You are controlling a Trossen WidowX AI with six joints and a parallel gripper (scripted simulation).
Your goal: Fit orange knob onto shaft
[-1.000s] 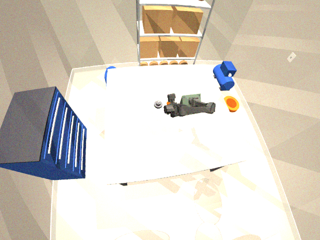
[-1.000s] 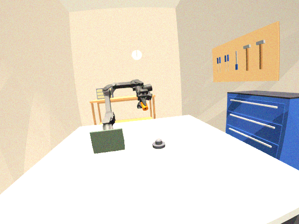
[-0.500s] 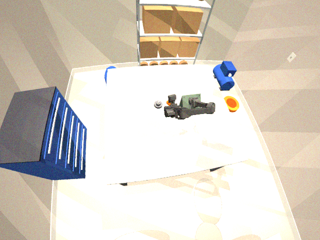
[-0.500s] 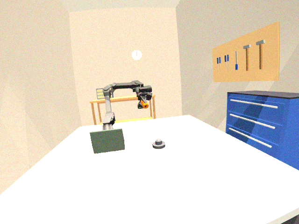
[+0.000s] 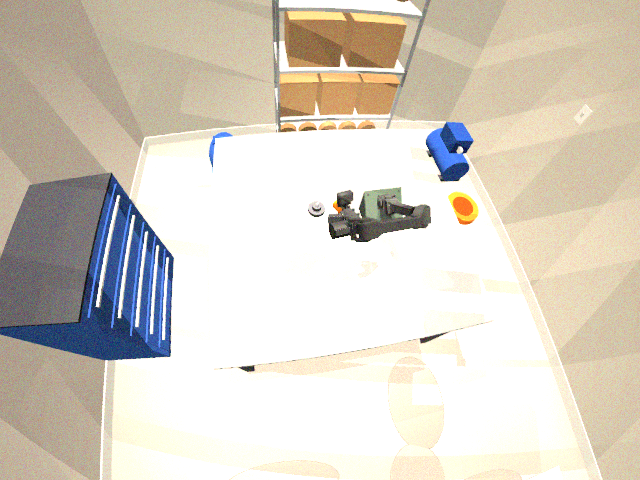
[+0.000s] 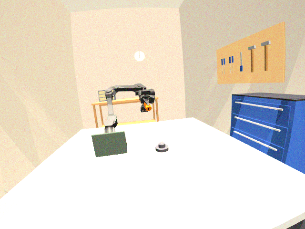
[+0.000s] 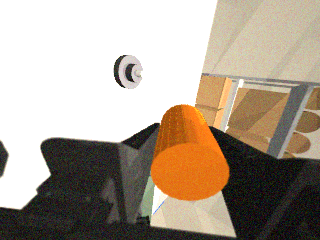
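My gripper tip is now 3 cm to the right of the orange knob and 2 cm below it. Round my gripper tip: round grey pedestal 4 cm ahead, 15 cm to the right, 22 cm below.
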